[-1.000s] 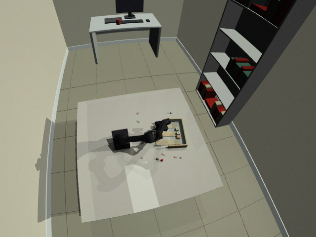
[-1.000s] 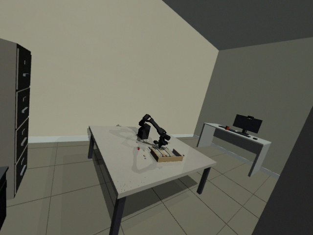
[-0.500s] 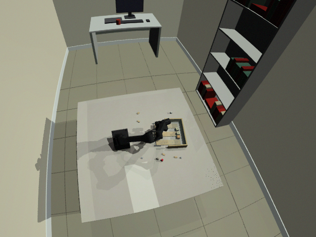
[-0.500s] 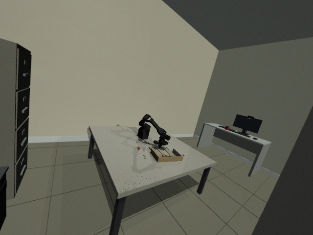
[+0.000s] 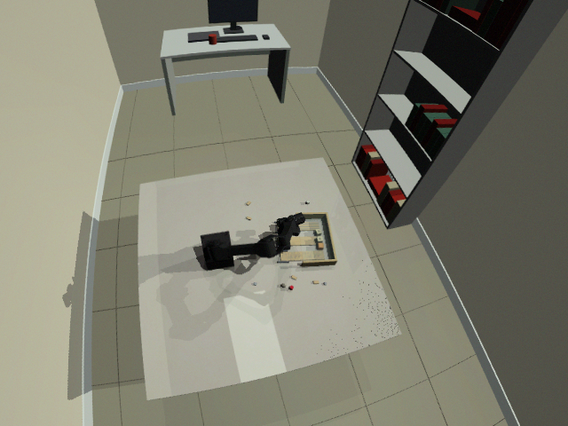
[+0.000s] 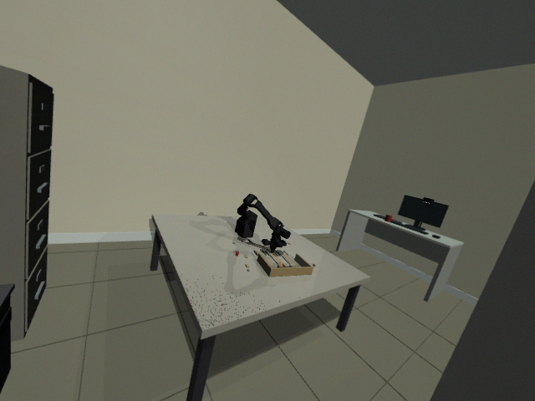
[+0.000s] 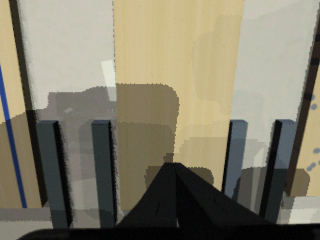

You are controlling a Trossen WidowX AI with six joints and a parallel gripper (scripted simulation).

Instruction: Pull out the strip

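The wooden strip lies 10 cm ahead of my gripper tip and 1 cm to the right of it. The rest, counted from my gripper tip: wooden chip 13 cm ahead, 28 cm to the right.
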